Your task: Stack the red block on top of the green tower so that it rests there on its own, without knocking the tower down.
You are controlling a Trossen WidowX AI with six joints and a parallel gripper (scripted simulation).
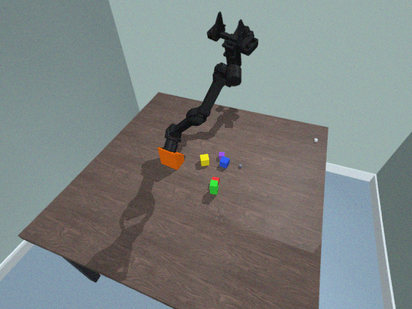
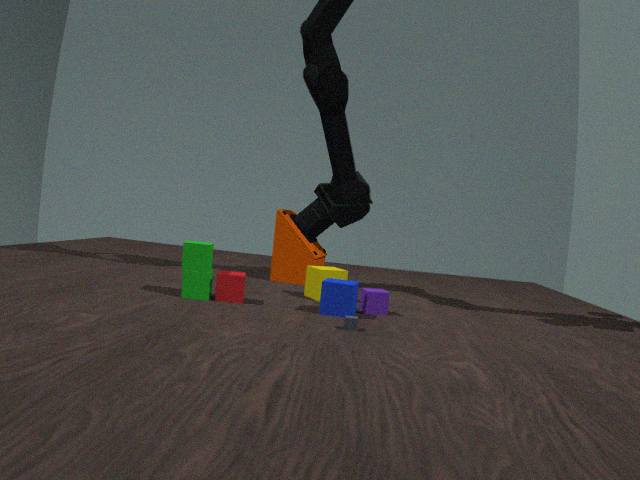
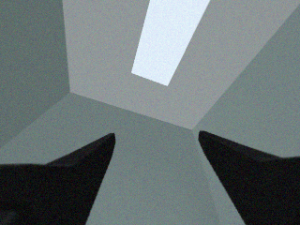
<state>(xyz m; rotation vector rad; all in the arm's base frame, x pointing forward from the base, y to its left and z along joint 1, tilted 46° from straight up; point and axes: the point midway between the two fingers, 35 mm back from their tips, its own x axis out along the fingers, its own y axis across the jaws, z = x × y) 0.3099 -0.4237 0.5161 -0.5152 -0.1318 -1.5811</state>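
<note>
Right now my gripper tip is 780 mm above the red block and 90 mm to the left of it. The rest, counted from my gripper tip: purple block: 780 mm below, 110 mm to the left, 50 mm behind; yellow block: 770 mm below, 120 mm behind, 20 mm to the left; blue block: 780 mm below, 60 mm to the left, 10 mm behind.
</note>
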